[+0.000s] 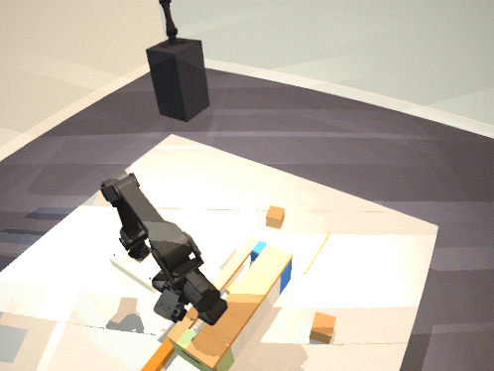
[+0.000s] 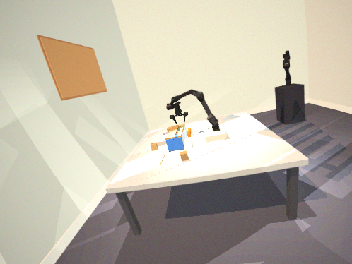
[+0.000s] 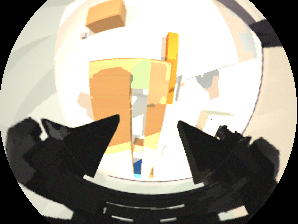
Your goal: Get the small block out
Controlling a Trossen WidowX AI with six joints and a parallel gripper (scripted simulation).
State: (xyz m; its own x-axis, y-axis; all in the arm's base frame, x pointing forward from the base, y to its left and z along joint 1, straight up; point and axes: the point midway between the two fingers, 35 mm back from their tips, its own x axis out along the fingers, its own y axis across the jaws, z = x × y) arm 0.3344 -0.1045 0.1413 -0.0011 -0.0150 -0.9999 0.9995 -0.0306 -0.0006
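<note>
Now: the long box 10 mm ahead of my gripper tip, 110 mm to the left of it and 100 mm below it. The rest, counted from my gripper tip: thin yellow stick: 160 mm ahead, 430 mm to the left, 160 mm below; then orange bar: 60 mm behind, 100 mm to the right, 140 mm below.
</note>
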